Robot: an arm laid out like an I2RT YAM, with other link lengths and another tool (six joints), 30 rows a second.
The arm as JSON. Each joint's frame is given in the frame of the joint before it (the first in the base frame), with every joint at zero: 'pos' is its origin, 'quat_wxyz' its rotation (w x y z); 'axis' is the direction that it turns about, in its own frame. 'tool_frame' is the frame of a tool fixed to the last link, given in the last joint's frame.
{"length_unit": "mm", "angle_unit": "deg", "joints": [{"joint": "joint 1", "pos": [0.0, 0.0, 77.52], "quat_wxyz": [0.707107, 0.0, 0.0, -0.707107], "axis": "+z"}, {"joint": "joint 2", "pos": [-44.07, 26.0, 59.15], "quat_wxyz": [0.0, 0.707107, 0.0, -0.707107], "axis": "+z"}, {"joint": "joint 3", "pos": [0.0, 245.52, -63.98], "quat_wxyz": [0.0, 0.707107, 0.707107, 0.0], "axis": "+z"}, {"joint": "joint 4", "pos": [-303.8, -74.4, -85.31], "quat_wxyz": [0.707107, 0.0, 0.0, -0.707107], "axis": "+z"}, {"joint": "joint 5", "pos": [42.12, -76.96, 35.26], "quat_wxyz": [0.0, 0.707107, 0.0, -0.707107], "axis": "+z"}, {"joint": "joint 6", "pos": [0.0, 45.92, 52.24], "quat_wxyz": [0.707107, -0.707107, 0.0, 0.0], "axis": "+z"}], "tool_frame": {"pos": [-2.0, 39.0, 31.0], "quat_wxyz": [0.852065, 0.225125, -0.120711, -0.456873]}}
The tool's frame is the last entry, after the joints.
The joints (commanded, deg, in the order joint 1, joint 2, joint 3, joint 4, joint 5, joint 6), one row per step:
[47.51, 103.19, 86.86, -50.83, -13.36, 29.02]
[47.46, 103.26, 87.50, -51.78, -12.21, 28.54]
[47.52, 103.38, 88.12, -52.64, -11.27, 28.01]
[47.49, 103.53, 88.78, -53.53, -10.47, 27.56]
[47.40, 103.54, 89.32, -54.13, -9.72, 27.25]
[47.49, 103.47, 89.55, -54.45, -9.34, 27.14]
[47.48, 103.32, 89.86, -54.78, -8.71, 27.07]
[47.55, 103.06, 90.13, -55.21, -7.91, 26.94]
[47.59, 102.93, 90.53, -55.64, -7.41, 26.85]
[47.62, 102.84, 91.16, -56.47, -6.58, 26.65]
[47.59, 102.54, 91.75, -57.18, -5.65, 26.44]
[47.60, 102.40, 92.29, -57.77, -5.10, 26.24]
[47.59, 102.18, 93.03, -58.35, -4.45, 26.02]
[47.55, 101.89, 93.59, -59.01, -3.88, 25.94]
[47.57, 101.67, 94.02, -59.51, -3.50, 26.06]
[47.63, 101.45, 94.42, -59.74, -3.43, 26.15]
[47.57, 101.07, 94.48, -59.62, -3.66, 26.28]
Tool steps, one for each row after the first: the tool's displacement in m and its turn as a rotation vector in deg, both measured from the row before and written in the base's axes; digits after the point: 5 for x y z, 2 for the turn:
[0.00105, -0.00143, 0.00268, -1.04, -0.73, -0.06]
[0.00025, -0.00047, 0.00229, -0.91, -0.62, 0.18]
[0.00074, -0.00082, 0.00227, -0.83, -0.47, 0.08]
[0.00119, -0.00108, 0.00293, -0.56, -0.59, -0.08]
[-0.00045, -0.00007, 0.00174, -0.27, -0.29, 0.05]
[0.00045, -0.00086, 0.00293, -0.31, -0.55, -0.18]
[-0.00028, -0.00097, 0.00342, -0.45, -0.66, -0.11]
[-0.00003, -0.00049, 0.00325, -0.25, -0.44, -0.06]
[0.00006, -0.00108, 0.00403, -0.63, -0.57, -0.10]
[0.00033, -0.00171, 0.00559, -0.48, -0.83, -0.18]
[0.00002, -0.00080, 0.00410, -0.31, -0.50, -0.01]
[0.00035, -0.00086, 0.00613, -0.17, -0.77, -0.05]
[-0.00003, -0.00160, 0.00529, -0.23, -0.54, -0.19]
[-0.00037, -0.00103, 0.00400, -0.10, -0.32, -0.24]
[-0.00055, -0.00010, 0.00412, 0.26, -0.28, -0.05]
[-0.00021, -0.00061, 0.00345, 0.58, -0.18, -0.09]

